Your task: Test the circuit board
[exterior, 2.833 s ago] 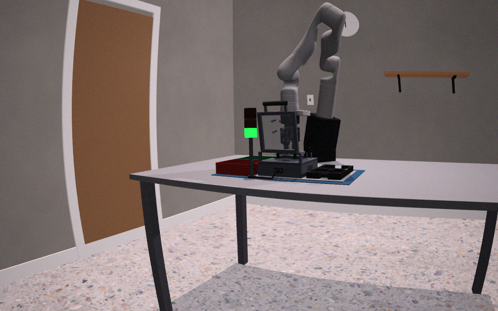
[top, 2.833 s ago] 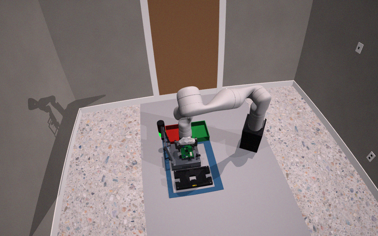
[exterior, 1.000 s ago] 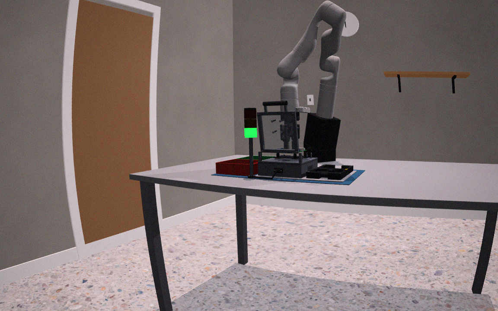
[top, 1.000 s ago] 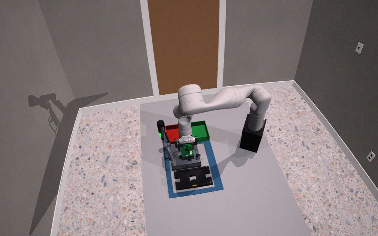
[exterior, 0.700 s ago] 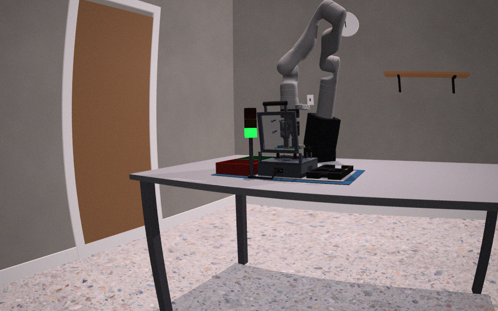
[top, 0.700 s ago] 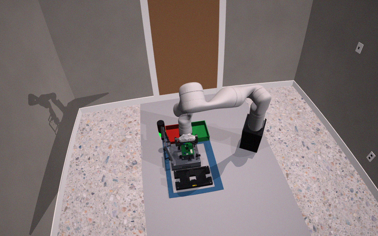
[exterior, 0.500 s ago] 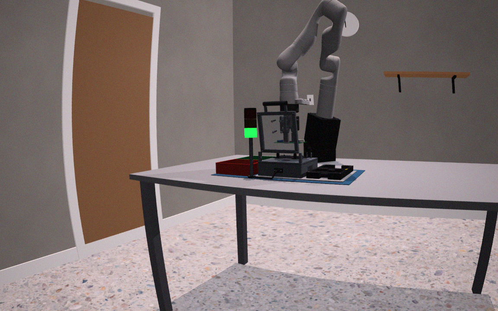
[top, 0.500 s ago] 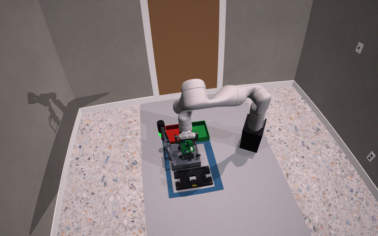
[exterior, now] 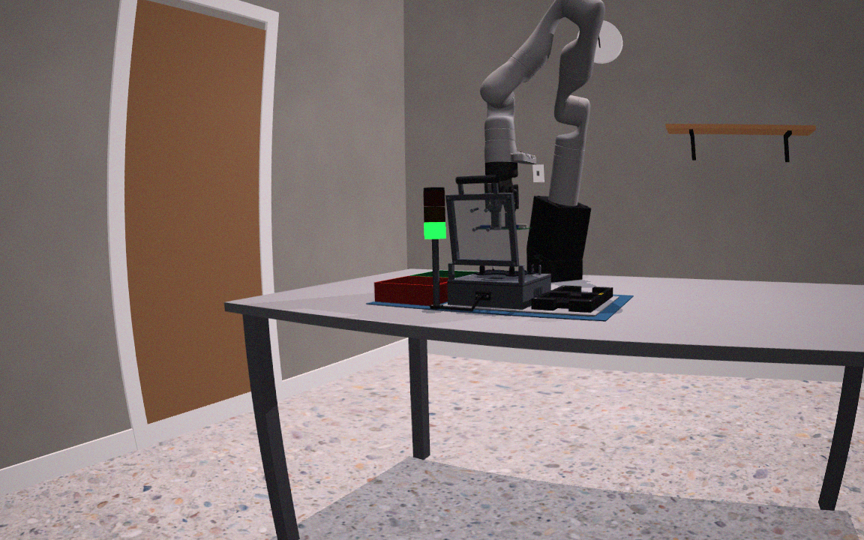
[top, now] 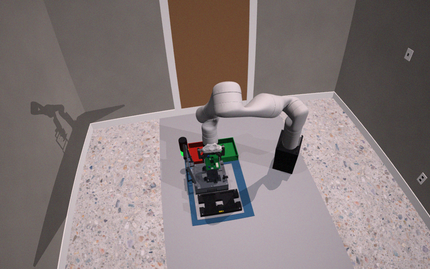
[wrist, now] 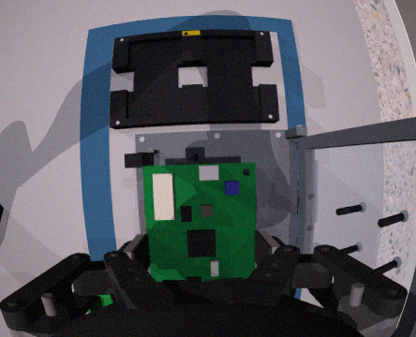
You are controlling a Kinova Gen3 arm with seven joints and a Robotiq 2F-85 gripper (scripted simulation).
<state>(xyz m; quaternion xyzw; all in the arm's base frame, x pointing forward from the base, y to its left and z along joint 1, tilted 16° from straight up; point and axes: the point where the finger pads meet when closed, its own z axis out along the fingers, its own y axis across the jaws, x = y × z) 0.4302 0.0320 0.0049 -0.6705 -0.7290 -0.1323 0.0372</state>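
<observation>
Right now my hand is 80 mm past the green bin, 210 mm to the left of it and 160 mm above it. From my hand the other things lie so: latch hook: 60 mm behind, 50 mm to the left, 90 mm below; green circuit board: 10 mm below; lid: 120 mm ahead, 10 mm to the left, 10 mm above.
</observation>
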